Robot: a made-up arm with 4 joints.
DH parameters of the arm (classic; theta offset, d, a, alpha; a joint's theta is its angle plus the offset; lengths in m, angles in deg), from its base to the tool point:
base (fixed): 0 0.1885 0 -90
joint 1: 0 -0.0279 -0.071 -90
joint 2: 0 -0.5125 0.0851 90
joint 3: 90 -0.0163 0.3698 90
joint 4: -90 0.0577 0.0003 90
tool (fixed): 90 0.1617 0 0
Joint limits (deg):
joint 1: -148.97..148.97
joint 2: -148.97..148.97
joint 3: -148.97..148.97
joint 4: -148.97..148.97
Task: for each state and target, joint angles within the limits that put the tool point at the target. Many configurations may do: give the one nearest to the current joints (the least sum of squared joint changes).
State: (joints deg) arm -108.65 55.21 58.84 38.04
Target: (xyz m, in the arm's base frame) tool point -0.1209 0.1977 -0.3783
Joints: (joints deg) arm -137.53 79.12 97.42 80.74
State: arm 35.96 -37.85 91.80 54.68
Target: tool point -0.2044 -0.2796 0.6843
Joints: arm 0.47 -25.57 97.13 69.33
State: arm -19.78 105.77 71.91 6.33
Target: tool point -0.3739 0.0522 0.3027
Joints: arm -52.12 87.75 63.71 17.51
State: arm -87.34 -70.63 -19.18 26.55
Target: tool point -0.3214 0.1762 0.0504
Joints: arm -120.84 -72.94 -25.85 12.70
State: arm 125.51 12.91 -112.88 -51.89
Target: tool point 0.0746 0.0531 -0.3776
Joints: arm 141.35 4.55 -72.90 -51.35
